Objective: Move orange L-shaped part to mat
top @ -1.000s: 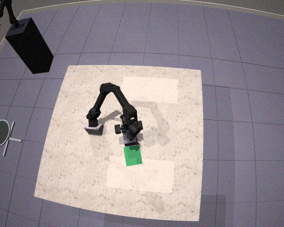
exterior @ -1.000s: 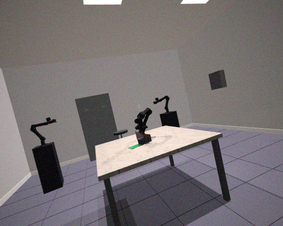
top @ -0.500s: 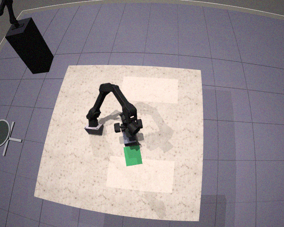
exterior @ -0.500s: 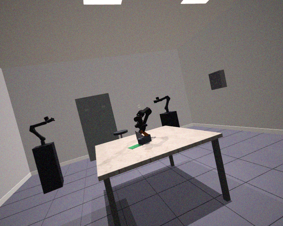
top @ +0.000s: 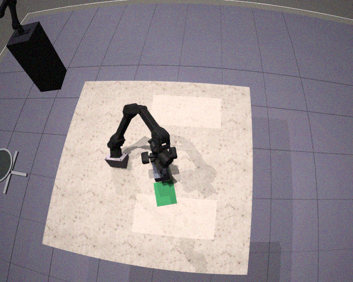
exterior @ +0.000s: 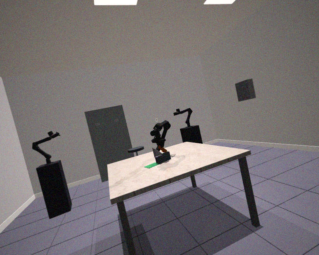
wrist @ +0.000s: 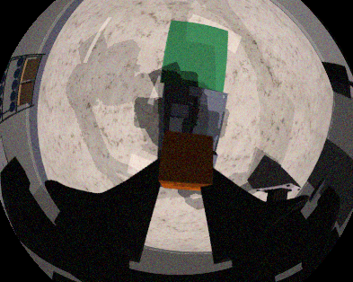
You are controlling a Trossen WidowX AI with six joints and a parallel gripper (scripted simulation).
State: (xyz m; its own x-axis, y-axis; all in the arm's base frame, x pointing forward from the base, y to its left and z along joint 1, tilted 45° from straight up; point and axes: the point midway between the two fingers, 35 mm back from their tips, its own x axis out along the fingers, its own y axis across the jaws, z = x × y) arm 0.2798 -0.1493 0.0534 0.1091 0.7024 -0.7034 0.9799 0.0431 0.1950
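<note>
Right now my gripper tip is 1 cm short of the green mat, 15 cm to the left of it and 17 cm above it. The rest, counted from my gripper tip: orange L-shaped part 2 cm behind, 3 cm to the left, 3 cm below.
</note>
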